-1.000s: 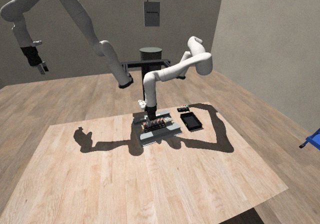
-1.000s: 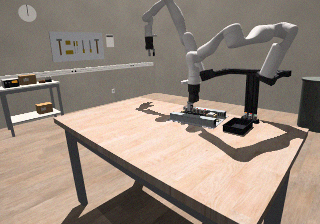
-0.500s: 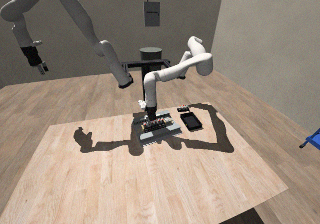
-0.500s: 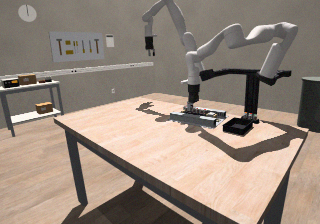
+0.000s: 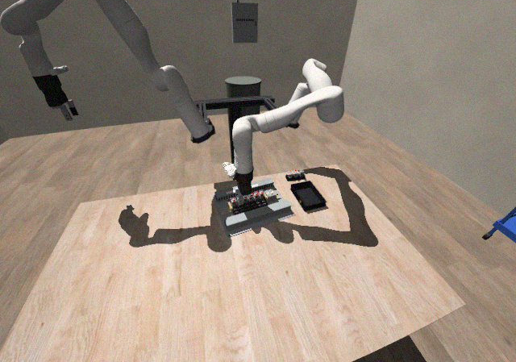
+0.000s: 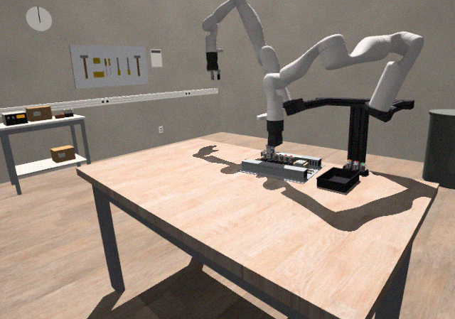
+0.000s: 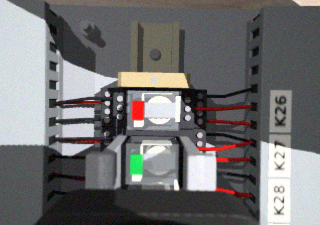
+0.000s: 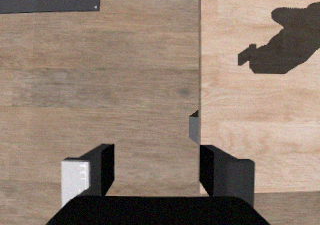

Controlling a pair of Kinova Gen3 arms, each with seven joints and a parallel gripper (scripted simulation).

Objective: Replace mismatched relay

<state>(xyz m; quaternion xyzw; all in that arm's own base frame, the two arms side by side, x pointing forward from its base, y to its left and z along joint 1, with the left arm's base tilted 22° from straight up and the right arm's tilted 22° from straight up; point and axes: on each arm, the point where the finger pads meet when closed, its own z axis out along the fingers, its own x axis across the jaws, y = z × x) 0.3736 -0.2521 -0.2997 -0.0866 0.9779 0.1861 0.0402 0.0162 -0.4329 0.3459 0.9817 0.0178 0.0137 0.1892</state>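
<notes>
Right now my left hand is 60 mm to the right of the relay panel and 40 mm above it. The rest, counted from my left hand: black parts tray (340 mm to the left, 50 mm ahead, 40 mm below); spare rack (360 mm to the left, 110 mm behind, 50 mm below).
</notes>
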